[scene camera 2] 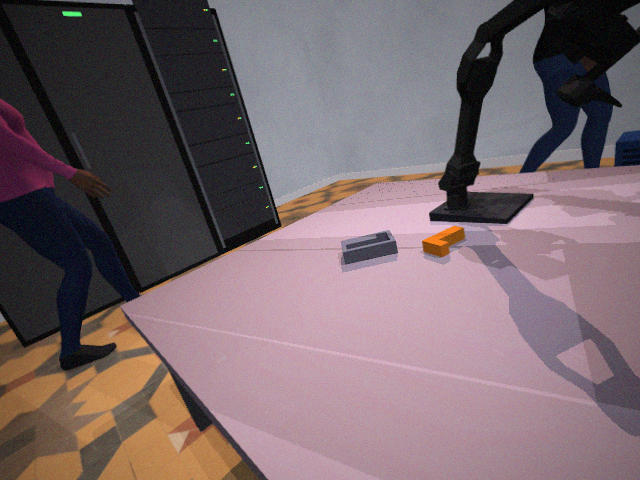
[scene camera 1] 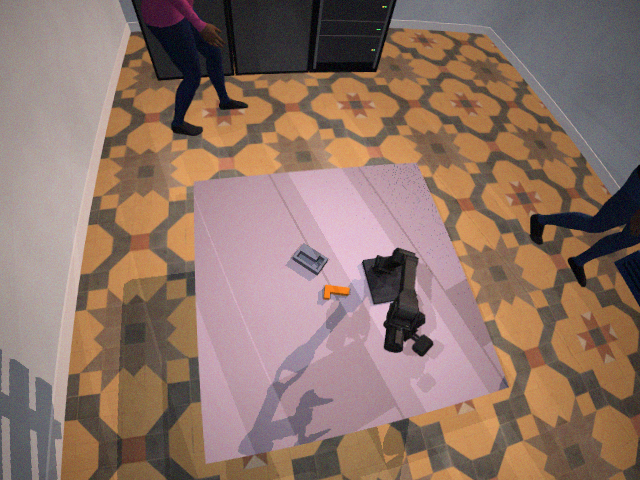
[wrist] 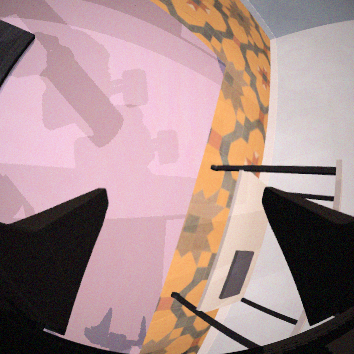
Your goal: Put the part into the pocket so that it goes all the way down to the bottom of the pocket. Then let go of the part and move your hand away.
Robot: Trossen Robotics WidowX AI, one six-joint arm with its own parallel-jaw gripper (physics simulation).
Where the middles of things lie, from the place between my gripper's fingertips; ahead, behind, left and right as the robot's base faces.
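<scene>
The grey block with pocket (scene camera 2: pixel 383 243) is well below my hand, far to the right of it and a good way ahead of it. As for the orange L-shaped part (scene camera 2: pixel 438 244), that's 11 cm ahead of my hand, 35 cm to the right of it and 26 cm below it.
</scene>
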